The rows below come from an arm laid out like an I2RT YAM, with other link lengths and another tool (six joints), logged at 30 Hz.
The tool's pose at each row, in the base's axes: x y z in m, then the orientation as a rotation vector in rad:
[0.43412 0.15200 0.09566 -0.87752 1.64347 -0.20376]
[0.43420 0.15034 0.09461 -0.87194 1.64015 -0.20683]
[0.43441 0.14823 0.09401 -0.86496 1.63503 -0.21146]
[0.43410 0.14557 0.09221 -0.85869 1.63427 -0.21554]
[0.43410 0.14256 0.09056 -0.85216 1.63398 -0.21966]
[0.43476 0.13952 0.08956 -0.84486 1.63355 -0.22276]
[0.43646 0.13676 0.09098 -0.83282 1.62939 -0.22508]
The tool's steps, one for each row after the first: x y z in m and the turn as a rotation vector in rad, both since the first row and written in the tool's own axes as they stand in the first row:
[0.00187 -0.00060 -0.00017 0.00615 -0.00250 0.00103]
[0.00367 -0.00182 -0.00049 0.01458 -0.00618 0.00164]
[0.00676 -0.00252 -0.00112 0.02104 -0.00610 0.00329]
[0.00994 -0.00369 -0.00162 0.02755 -0.00560 0.00522]
[0.01264 -0.00553 -0.00172 0.03398 -0.00569 0.00813]
[0.01328 -0.00900 -0.00148 0.04394 -0.00993 0.01342]

